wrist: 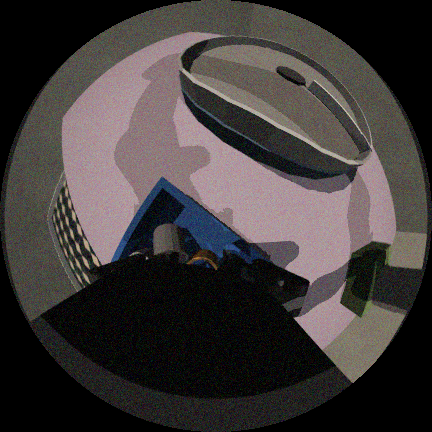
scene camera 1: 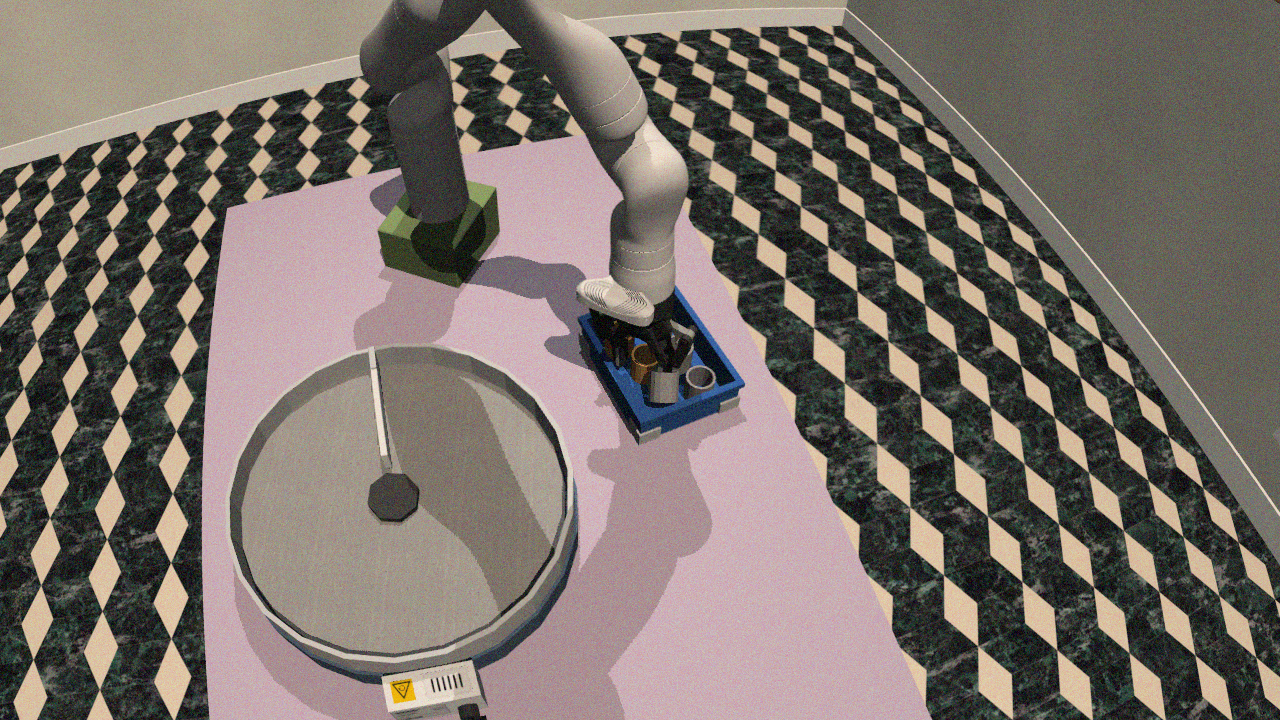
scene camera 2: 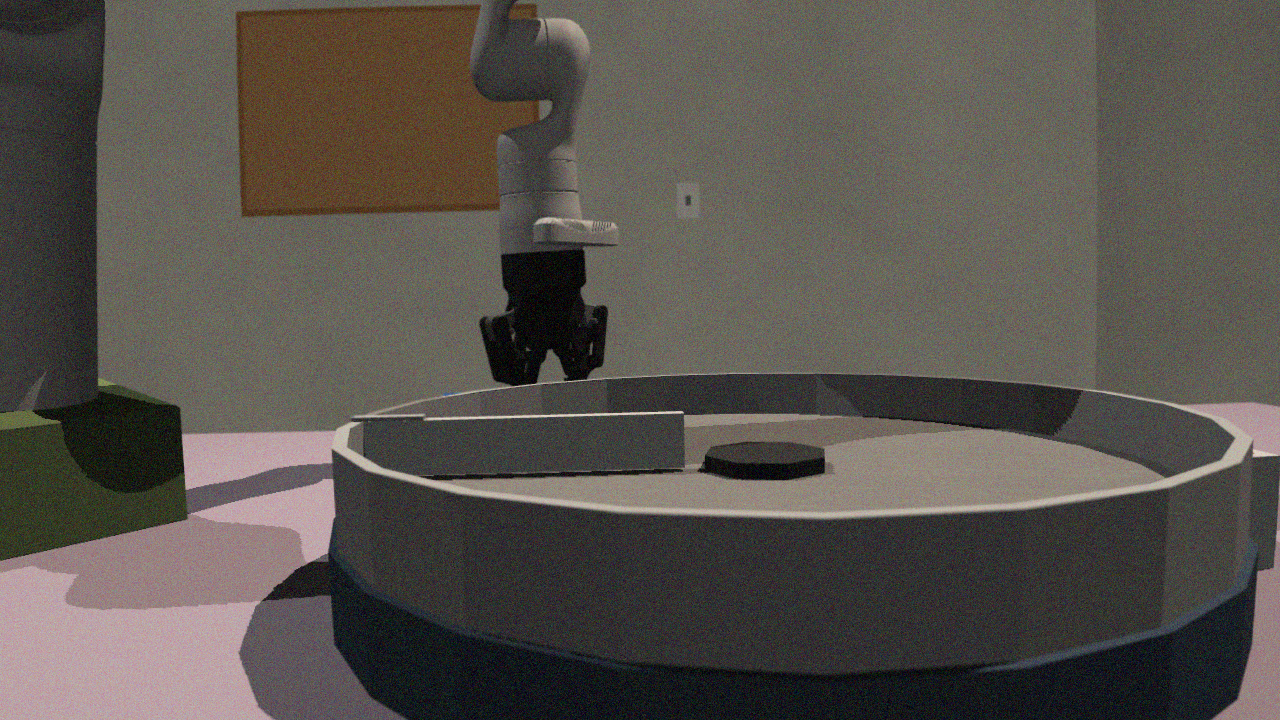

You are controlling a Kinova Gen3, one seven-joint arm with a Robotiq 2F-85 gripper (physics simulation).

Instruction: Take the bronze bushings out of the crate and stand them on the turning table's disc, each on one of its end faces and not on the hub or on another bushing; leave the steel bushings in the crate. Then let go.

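Places are measured from the arm's base along level axes (x ahead, y left, z up), in centimetres.
Pixels of known places: gripper, between the fingertips: point(wrist: 199, 256) point(scene camera 1: 642, 370); arm's base, origin of its link: point(wrist: 379, 284) point(scene camera 1: 440, 201) point(scene camera 2: 22, 397).
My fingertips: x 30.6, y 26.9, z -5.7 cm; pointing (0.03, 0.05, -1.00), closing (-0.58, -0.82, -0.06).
For each thing: its top centre in the pictures, then the offset to it from my fingertips. "*": a spot on its surface instead.
- blue crate, centre of its top: point(wrist: 188, 283) point(scene camera 1: 659, 349) dx -1.6, dy +2.4, dz +2.1 cm
- bronze bushing, centre of its top: point(wrist: 200, 272) point(scene camera 1: 646, 354) dx -1.4, dy +0.7, dz +1.4 cm
- upright steel bushing, centre of its top: point(scene camera 1: 700, 377) point(wrist: 139, 266) dx +2.9, dy +7.0, dz +1.4 cm
- dark central hub, centre of its top: point(scene camera 2: 765, 451) point(scene camera 1: 392, 495) point(wrist: 291, 73) dx +18.0, dy -31.6, dz +3.2 cm
- thin upright fence, a spot on its surface: point(scene camera 2: 528, 443) point(scene camera 1: 376, 408) point(wrist: 341, 113) * dx +6.1, dy -33.9, dz +4.1 cm
- white control box, a spot on its surface: point(scene camera 1: 434, 687) * dx +41.2, dy -27.3, dz +2.9 cm
My gripper point(scene camera 1: 639, 351) point(scene camera 2: 553, 374) points down into the blue crate point(scene camera 1: 687, 414) point(wrist: 137, 223), partly open, holding nothing. A bronze bushing point(scene camera 1: 642, 365) point(wrist: 204, 254) stands upright beside or between its fingers; I cannot tell which. Another bronze bushing point(scene camera 1: 614, 346) is mostly hidden behind the gripper. A steel bushing point(scene camera 1: 663, 387) point(wrist: 168, 240) is tipped over or strongly tilted near the crate's front corner, against or near a finger. An upright steel bushing point(scene camera 1: 699, 383) stands to its right; another steel one is mostly hidden. The turning table point(scene camera 1: 313, 573) point(scene camera 2: 760, 573) point(wrist: 230, 107) has no bushing visible on its disc.
The turning table has a raised rim, a dark central hub point(scene camera 1: 392, 497) point(scene camera 2: 763, 460) point(wrist: 291, 75) and a thin upright fence point(scene camera 1: 379, 407) point(scene camera 2: 528, 443) point(wrist: 340, 112) from rim towards hub. A white control box point(scene camera 1: 434, 687) stands at its front. The arm's green base point(scene camera 1: 420, 246) point(scene camera 2: 89, 483) stands behind.
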